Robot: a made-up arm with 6 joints. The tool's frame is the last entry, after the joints. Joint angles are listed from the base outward. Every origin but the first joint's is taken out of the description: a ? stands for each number. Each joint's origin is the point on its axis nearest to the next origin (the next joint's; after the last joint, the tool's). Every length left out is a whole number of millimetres.
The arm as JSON. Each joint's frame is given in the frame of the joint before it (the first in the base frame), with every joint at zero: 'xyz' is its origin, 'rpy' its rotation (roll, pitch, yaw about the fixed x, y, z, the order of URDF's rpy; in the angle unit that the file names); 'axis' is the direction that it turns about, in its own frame. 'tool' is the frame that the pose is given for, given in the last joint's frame.
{
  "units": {
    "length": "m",
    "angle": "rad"
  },
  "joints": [
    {
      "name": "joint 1",
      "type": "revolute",
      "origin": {
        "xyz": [
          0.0,
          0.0,
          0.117
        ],
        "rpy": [
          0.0,
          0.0,
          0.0
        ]
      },
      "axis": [
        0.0,
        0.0,
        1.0
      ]
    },
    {
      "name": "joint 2",
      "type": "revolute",
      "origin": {
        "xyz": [
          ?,
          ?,
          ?
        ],
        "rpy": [
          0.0,
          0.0,
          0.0
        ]
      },
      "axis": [
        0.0,
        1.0,
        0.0
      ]
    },
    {
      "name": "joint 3",
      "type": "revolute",
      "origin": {
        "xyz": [
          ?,
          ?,
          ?
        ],
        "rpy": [
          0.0,
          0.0,
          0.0
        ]
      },
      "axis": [
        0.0,
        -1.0,
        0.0
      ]
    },
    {
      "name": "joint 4",
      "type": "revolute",
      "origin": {
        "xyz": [
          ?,
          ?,
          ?
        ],
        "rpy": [
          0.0,
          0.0,
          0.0
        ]
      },
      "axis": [
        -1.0,
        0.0,
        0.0
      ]
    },
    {
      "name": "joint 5",
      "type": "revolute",
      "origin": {
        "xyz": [
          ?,
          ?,
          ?
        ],
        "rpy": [
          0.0,
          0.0,
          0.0
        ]
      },
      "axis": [
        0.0,
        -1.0,
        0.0
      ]
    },
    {
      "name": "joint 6",
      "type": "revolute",
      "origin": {
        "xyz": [
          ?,
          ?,
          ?
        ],
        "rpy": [
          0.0,
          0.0,
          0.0
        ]
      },
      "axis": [
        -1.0,
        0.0,
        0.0
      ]
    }
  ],
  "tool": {
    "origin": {
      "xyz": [
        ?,
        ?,
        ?
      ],
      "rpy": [
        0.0,
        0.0,
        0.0
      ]
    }
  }
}
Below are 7 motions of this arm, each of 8 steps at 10 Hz.
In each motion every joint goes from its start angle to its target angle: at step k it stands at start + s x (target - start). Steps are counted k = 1, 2, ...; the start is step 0. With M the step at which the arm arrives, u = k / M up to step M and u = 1 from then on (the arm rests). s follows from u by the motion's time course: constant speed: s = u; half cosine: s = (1 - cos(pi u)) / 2; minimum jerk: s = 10 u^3 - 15 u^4 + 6 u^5.
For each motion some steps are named. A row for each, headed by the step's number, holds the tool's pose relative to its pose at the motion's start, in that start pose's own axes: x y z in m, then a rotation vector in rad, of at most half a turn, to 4 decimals.
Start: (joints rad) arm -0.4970 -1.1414 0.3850 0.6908 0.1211 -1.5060
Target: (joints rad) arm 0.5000 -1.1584 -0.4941 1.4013 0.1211 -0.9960
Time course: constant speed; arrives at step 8
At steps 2, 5, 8:
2: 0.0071 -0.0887 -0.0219 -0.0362 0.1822 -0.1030
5: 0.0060 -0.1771 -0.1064 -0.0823 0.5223 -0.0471
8: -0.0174 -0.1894 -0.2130 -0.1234 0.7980 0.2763

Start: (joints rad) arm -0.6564 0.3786 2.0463 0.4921 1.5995 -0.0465
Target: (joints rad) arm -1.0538 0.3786 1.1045 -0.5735 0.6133 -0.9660
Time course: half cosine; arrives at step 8
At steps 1, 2, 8:
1: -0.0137 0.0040 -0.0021 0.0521 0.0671 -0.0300
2: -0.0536 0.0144 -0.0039 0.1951 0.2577 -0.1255
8: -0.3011 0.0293 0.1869 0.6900 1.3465 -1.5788

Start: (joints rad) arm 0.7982 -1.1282 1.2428 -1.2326 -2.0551 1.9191
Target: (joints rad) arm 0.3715 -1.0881 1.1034 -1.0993 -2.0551 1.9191
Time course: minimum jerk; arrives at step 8
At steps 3, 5, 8:
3: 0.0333 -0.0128 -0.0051 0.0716 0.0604 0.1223
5: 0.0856 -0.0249 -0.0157 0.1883 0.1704 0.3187
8: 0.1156 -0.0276 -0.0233 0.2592 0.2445 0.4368

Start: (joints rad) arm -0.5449 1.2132 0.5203 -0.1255 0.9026 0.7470
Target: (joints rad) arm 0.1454 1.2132 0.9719 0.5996 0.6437 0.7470
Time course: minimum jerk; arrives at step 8
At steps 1, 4, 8:
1: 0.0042 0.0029 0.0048 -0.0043 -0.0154 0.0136
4: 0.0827 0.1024 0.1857 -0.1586 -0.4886 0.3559
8: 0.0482 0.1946 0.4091 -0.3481 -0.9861 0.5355

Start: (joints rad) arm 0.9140 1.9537 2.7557 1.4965 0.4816 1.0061
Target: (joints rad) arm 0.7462 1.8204 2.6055 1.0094 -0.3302 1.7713
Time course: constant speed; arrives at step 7
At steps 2, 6, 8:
2: -0.0097 0.0288 -0.0224 -0.1192 0.1506 0.2220
6: -0.0345 0.0846 -0.0643 -0.3034 0.2414 0.7552
8: -0.0417 0.0980 -0.0740 -0.3333 0.2158 0.8944

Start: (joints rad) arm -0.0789 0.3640 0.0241 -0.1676 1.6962 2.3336
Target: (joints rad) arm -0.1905 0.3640 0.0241 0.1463 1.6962 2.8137
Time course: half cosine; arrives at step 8
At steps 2, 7, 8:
2: 0.0073 0.0030 -0.0052 -0.0804 -0.0278 -0.0317
7: 0.0467 0.0147 -0.0316 -0.5263 -0.1512 -0.2353
8: 0.0485 0.0151 -0.0328 -0.5469 -0.1556 -0.2459

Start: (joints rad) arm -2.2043 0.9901 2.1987 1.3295 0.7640 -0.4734
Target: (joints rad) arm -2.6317 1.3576 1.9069 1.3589 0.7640 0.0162
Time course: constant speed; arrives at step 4
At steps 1, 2, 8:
1: -0.0249 0.0355 -0.0530 -0.0938 0.1485 0.1312
2: -0.0663 0.0658 -0.1039 -0.1824 0.2912 0.2677
8: -0.1926 0.1064 -0.1861 -0.3318 0.5585 0.5539

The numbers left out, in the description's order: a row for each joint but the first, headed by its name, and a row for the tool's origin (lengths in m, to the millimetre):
joint 2: 0.0 0.0 0.0
joint 3: 0.0 0.0 0.254
joint 4: 0.295 0.0 0.0
joint 5: 0.0 -0.149 0.0
joint 6: 0.0 0.0 0.0
tool: 0.0 0.0 0.0

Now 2 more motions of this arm.
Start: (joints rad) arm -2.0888 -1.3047 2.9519 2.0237 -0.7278 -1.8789
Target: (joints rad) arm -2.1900 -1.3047 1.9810 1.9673 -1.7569 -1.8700
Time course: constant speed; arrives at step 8
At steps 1, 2, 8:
1: -0.0017 0.0122 -0.0361 -0.0643 0.0624 -0.0934
2: -0.0078 0.0224 -0.0725 -0.1401 0.1164 -0.1829
8: -0.1256 0.0336 -0.2662 -0.7760 0.2184 -0.5809

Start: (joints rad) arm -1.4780 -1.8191 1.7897 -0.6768 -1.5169 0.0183
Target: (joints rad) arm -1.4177 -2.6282 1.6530 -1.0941 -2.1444 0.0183
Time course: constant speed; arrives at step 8
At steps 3, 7, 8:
3: -0.1034 0.0893 0.0284 -0.1678 0.0353 0.1330
7: -0.2421 0.2198 0.0111 -0.4781 0.1172 0.2182
8: -0.2749 0.2532 -0.0035 -0.5665 0.1431 0.2185

